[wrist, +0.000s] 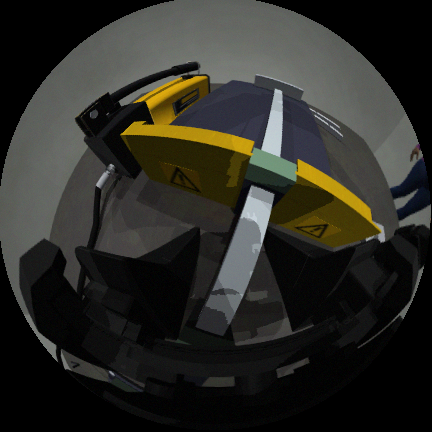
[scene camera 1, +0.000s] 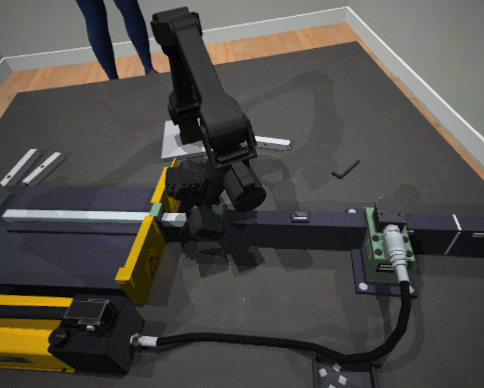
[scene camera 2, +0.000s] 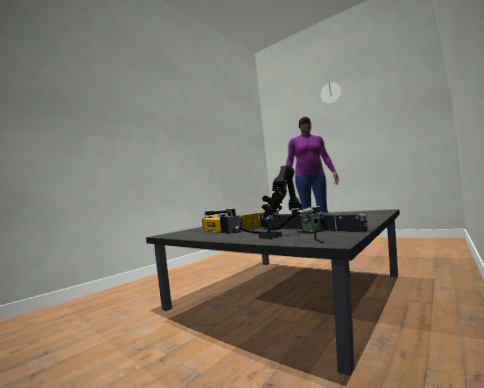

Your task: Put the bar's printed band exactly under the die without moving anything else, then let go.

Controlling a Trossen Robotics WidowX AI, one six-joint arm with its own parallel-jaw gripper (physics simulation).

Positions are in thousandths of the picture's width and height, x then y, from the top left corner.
Labels:
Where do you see a pale grey bar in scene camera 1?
42,555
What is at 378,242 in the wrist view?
A yellow and black pump unit.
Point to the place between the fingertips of my gripper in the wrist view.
536,538

